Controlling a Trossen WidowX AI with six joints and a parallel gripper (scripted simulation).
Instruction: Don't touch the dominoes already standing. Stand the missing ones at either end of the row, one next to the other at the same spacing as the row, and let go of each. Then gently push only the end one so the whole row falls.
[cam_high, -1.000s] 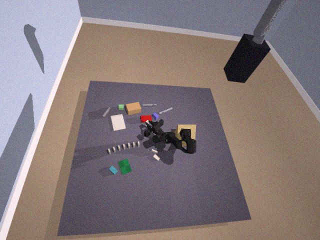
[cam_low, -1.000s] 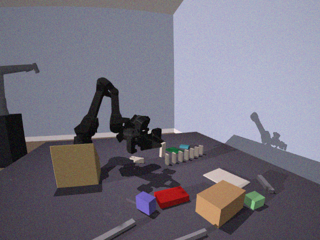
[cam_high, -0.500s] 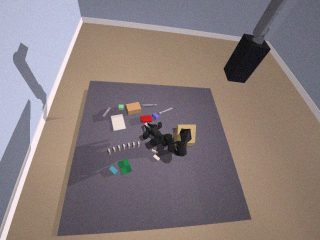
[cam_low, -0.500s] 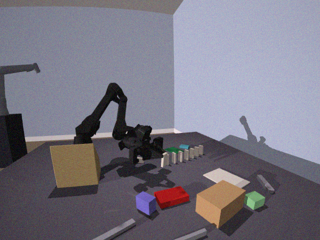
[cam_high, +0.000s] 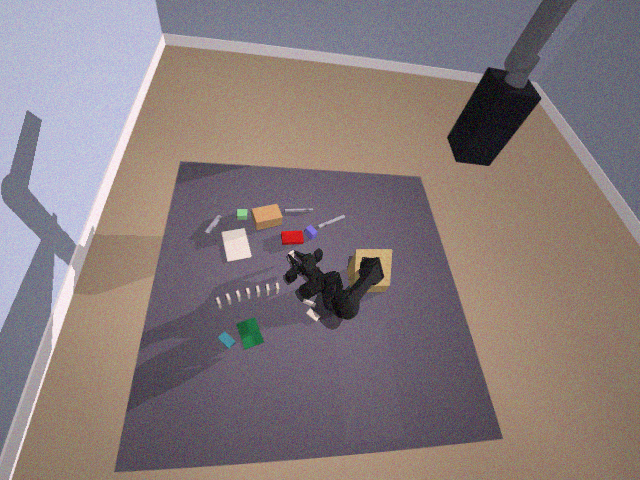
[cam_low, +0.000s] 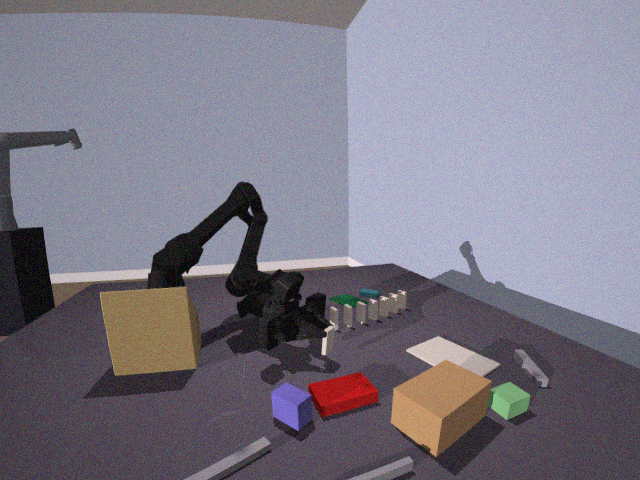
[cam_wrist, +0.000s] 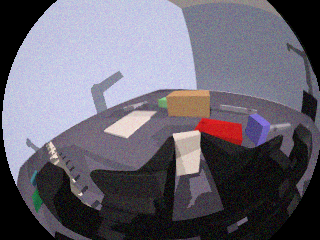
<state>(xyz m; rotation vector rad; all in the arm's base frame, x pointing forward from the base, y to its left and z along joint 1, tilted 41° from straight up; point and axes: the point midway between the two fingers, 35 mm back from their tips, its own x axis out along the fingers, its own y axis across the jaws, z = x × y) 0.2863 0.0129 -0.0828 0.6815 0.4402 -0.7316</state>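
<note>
Right now the red block is 11 cm to the right of my gripper tip, 5 cm below it and 1 cm behind it. Also, from my gripper tip: orange box: 20 cm to the right, 11 cm ahead, 3 cm below; then white sheet: 23 cm ahead, 6 cm to the right, 6 cm below; then purple cube: 14 cm to the right, 9 cm behind, 4 cm below.
</note>
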